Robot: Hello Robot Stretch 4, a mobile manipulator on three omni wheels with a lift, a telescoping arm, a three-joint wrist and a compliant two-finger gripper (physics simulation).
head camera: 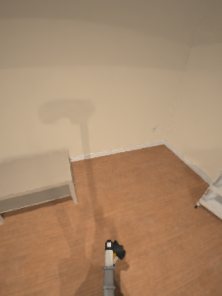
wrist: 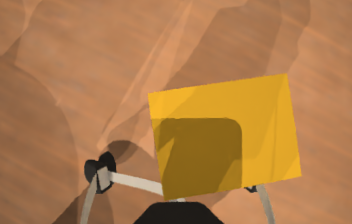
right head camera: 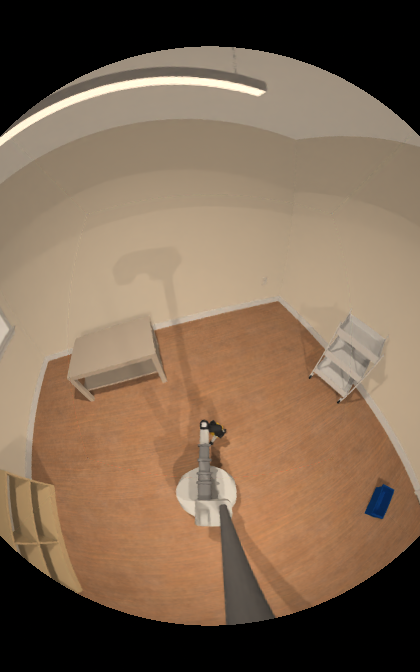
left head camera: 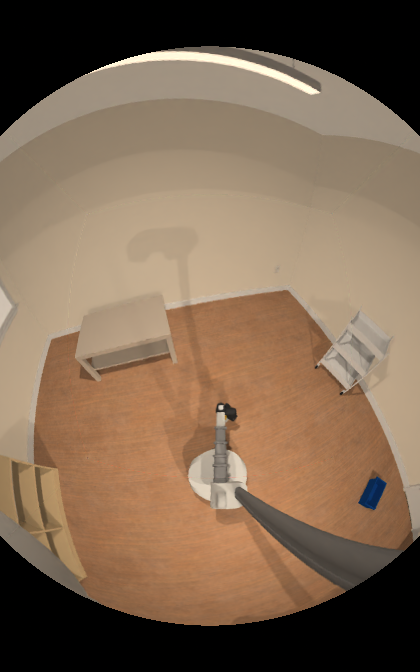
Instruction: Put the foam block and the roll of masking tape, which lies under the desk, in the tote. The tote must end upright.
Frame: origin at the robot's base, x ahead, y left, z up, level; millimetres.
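Seen in the pictures: gripper, fingertip midpoint: (head camera: 118,259).
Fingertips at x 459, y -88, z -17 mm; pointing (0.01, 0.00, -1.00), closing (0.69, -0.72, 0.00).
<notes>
A point is followed by its place in that frame.
The yellow foam block (wrist: 265,100) @(z 100, x 542, y -81 mm) fills the middle right of the wrist view, turned slightly. It covers the right fingertip there. Bits of yellow show beside the gripper in the head views. My gripper (wrist: 176,165) @(z -17, x 459, y -88 mm) (left head camera: 230,412) (right head camera: 217,430) is open, pointing down close to the block. The left fingertip stands apart from the block; contact on the right side is hidden. The blue tote (left head camera: 372,493) (right head camera: 380,501) stands on the floor at the right and looks upright. The desk (head camera: 35,172) @(z 422, x 1133, y 849 mm) (left head camera: 125,325) (right head camera: 115,345) stands at the left by the wall. The masking tape does not show.
A white shelf cart (left head camera: 367,341) (right head camera: 359,345) stands by the right wall. A wooden shelf unit (left head camera: 56,495) (right head camera: 61,555) is at the lower left. The robot's round base (left head camera: 198,475) (right head camera: 186,491) stands behind the gripper, between shelf unit and tote.
</notes>
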